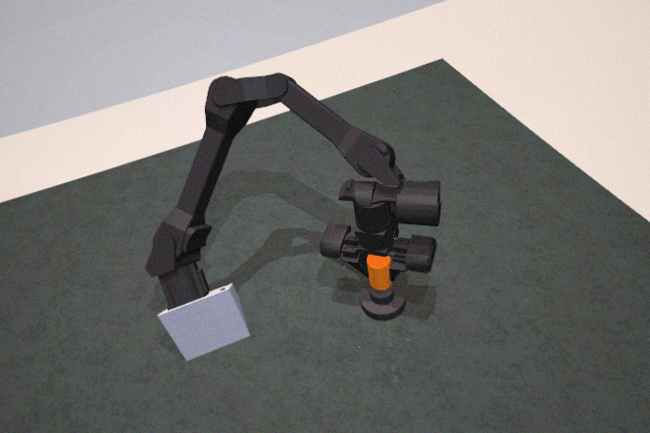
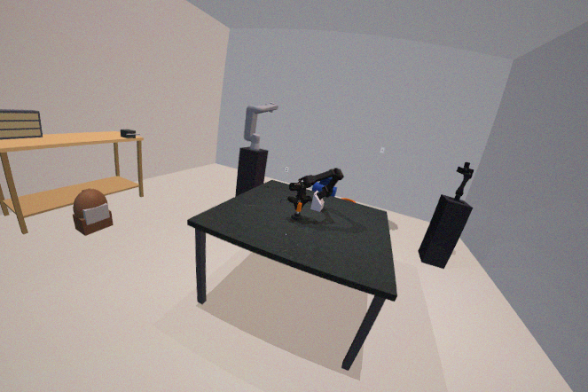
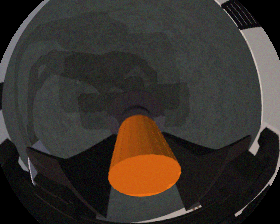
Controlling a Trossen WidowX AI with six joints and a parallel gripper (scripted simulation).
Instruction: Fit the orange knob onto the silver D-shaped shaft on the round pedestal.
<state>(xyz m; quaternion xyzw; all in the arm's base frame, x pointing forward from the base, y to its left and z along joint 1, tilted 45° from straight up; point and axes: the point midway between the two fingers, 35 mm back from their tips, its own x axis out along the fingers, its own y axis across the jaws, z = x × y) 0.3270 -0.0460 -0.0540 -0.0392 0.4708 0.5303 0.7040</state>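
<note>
Right now my gripper tip is 30 mm below the orange knob. The rest, counted from my gripper tip: dark round pedestal (40 mm below).
</note>
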